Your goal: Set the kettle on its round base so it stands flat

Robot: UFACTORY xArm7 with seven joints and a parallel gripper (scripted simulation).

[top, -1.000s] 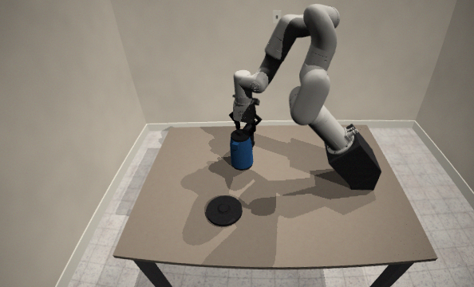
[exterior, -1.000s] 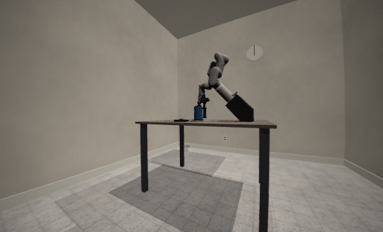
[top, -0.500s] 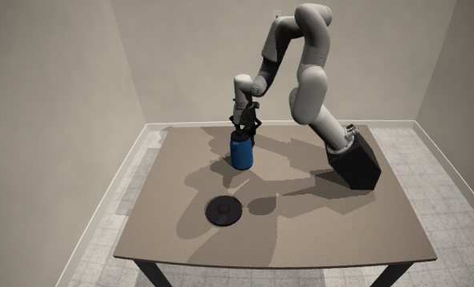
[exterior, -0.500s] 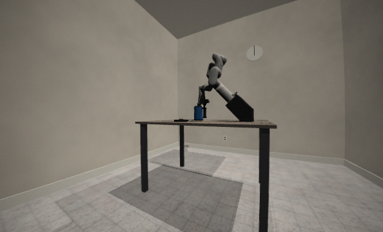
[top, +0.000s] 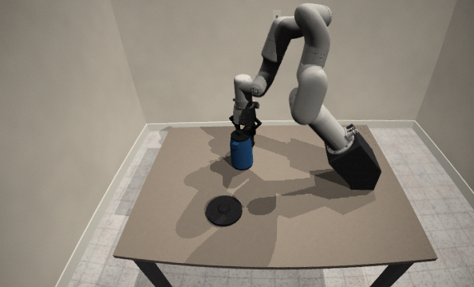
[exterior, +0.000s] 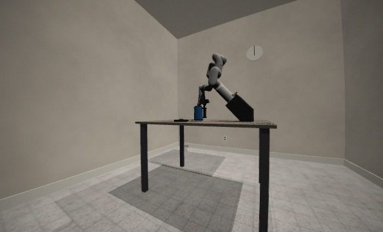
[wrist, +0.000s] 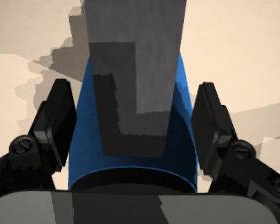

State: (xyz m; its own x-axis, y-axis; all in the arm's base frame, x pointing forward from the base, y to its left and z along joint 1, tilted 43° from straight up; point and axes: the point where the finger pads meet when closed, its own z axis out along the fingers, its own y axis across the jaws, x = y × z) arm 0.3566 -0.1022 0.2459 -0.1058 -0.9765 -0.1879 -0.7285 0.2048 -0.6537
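Now: the blue kettle 3 cm to the left of my hand and 5 cm below it. Round my hand: black round base 1 cm ahead, 37 cm to the left, 14 cm below.
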